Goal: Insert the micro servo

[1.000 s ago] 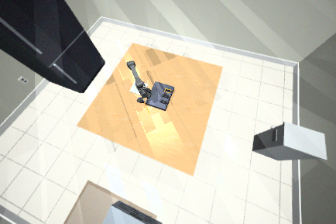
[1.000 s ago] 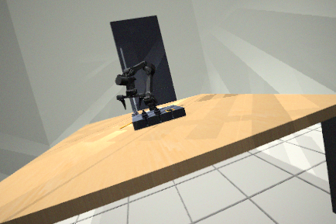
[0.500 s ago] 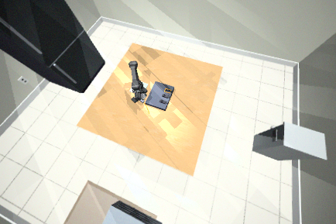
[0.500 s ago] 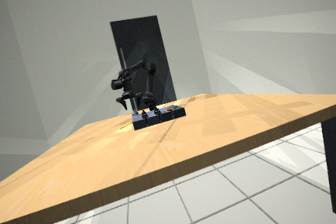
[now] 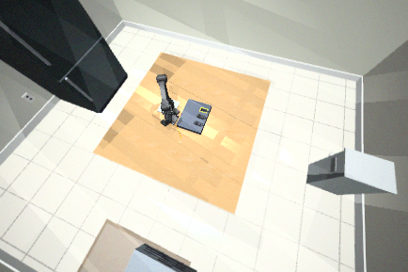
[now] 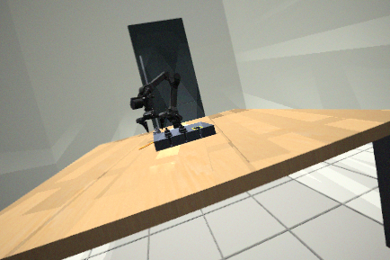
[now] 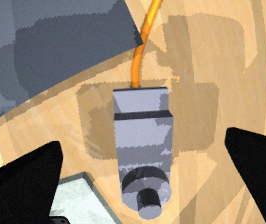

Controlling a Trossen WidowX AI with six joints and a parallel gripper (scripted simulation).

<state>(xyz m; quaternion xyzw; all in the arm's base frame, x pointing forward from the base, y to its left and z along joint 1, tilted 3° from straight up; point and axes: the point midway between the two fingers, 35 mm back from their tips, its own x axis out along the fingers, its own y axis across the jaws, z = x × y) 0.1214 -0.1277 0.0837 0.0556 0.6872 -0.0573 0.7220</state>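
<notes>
Now: the dark robot deck 100 mm ahead of my gripper tip, 150 mm to the left of it and 30 mm below it.
</notes>
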